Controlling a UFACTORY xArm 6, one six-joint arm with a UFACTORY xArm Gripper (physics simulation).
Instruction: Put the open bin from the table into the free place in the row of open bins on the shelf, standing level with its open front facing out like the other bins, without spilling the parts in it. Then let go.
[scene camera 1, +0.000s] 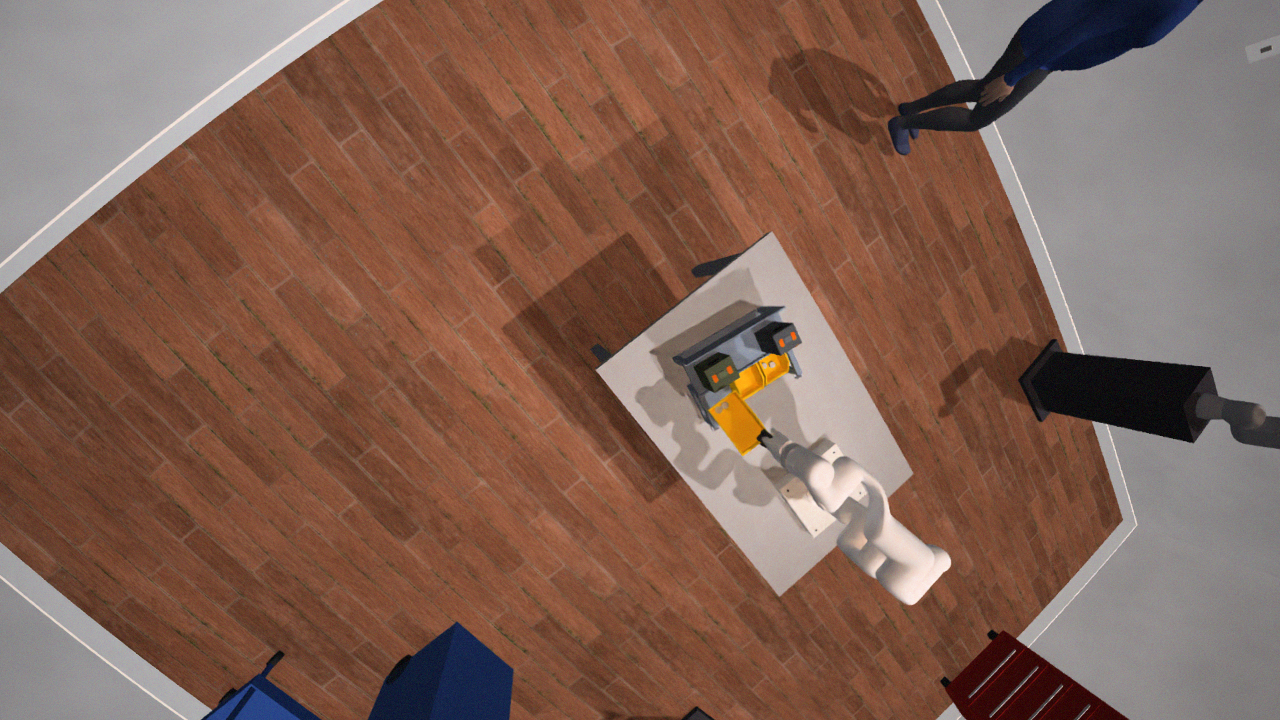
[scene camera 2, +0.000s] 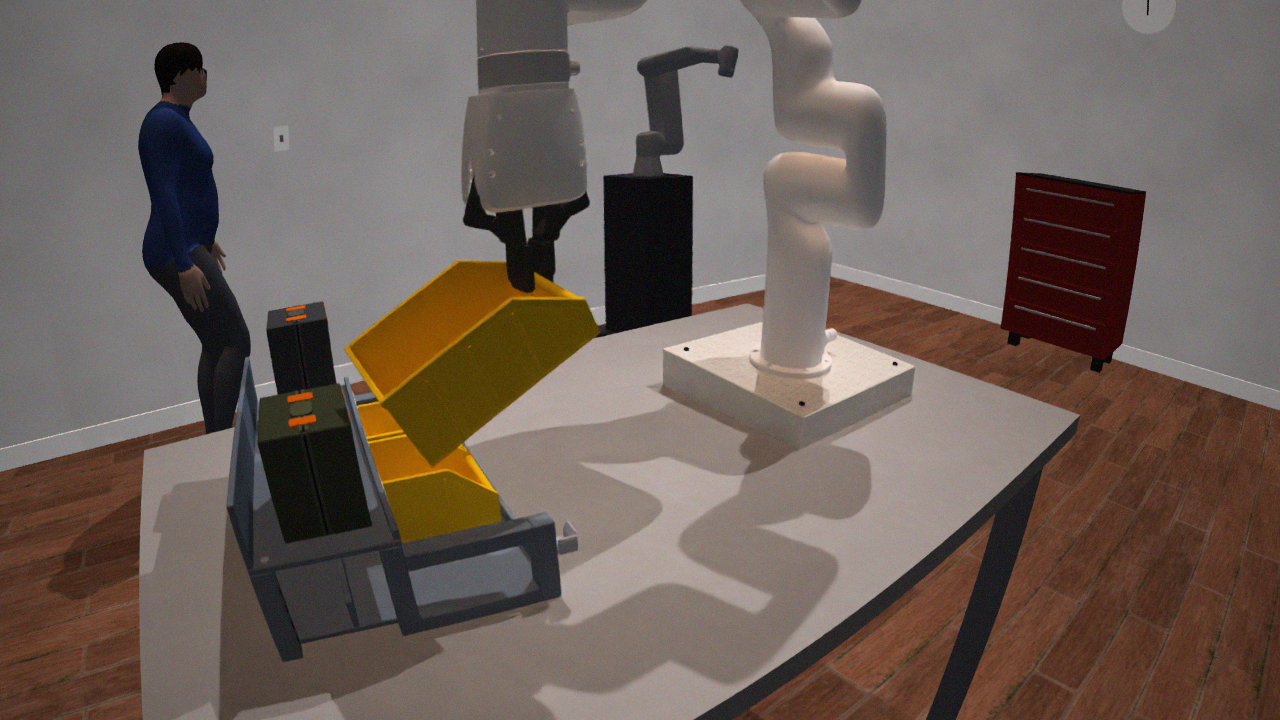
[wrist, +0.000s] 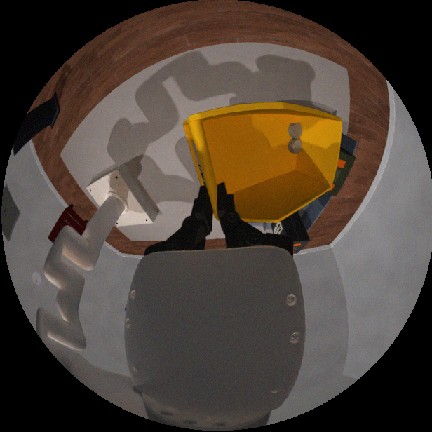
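Pixels of known places: gripper, fingertip midpoint: (scene camera 1: 761, 438) (scene camera 2: 532, 287); arm's base at its link origin: (scene camera 2: 790, 362).
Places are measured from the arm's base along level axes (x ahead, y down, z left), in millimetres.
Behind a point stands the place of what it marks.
The open yellow bin (scene camera 1: 739, 424) {x 552, y -160, z 104 mm} (scene camera 2: 487, 367) {x 582, y -182, z 157 mm} (wrist: 250, 150) hangs in the air, steeply tilted, its back end low toward the shelf (scene camera 1: 733, 333) {x 755, y -75, z -87 mm} (scene camera 2: 546, 559) {x 545, y 6, z 157 mm}. My gripper (scene camera 1: 763, 437) {x 495, y -213, z 87 mm} (scene camera 2: 531, 284) {x 495, y -213, z 87 mm} (wrist: 215, 194) is shut on its raised front wall. Two grey parts (wrist: 295, 130) (wrist: 294, 146) lie inside near the low back end. Two yellow bins, the nearer one (scene camera 1: 748, 380) {x 539, y 44, z -59 mm} (scene camera 2: 447, 510) {x 569, y 20, z 8 mm} and the farther one (scene camera 1: 775, 365) {x 506, y 46, z -175 mm} (scene camera 2: 380, 419) {x 556, y -5, z -204 mm}, stand in the shelf row. The free place is at the row's near end in scene camera 2. The low end overlaps the nearer bin in that view; contact cannot be told.
Two dark cases with orange latches, one nearer (scene camera 1: 716, 371) {x 727, y -143, z 50 mm} (scene camera 2: 313, 465) {x 716, y -115, z 90 mm} and one farther (scene camera 1: 777, 337) {x 680, y -168, z -161 mm} (scene camera 2: 299, 344) {x 661, y -144, z -142 mm}, stand on the shelf behind the row. The shelf's end frame rises beside the free place. The arm's white base plate (scene camera 2: 733, 394) {x 123, y 18, z -6 mm} (wrist: 107, 187) stands on the table (scene camera 2: 966, 429) {x -94, y 54, z 273 mm}.
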